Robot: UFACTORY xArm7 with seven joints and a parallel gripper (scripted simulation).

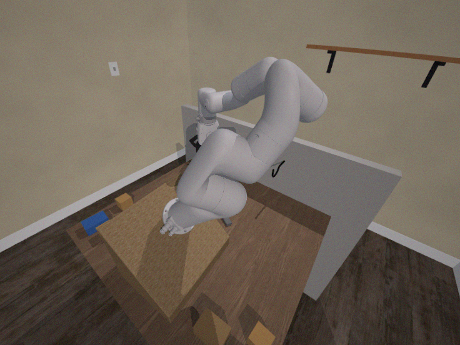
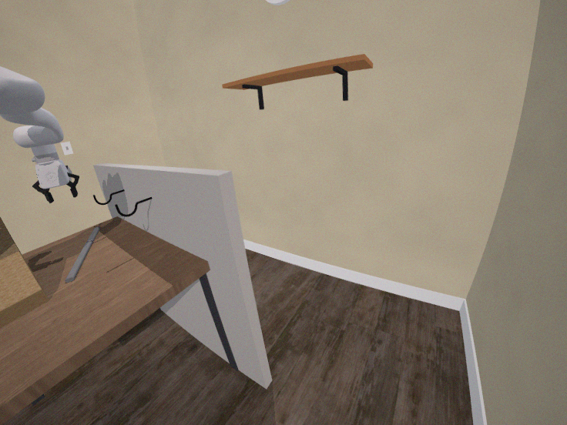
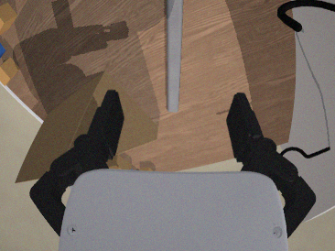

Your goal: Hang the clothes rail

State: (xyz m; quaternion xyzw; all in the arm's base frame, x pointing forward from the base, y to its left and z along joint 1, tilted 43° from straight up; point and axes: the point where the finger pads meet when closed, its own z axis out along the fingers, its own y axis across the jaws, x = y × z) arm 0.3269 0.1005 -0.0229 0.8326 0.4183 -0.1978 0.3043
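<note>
Right now my hand is 250 mm above the grey clothes rail. The rest, counted from my hand: white wall panel: 250 mm ahead, 180 mm to the right, 470 mm below.
</note>
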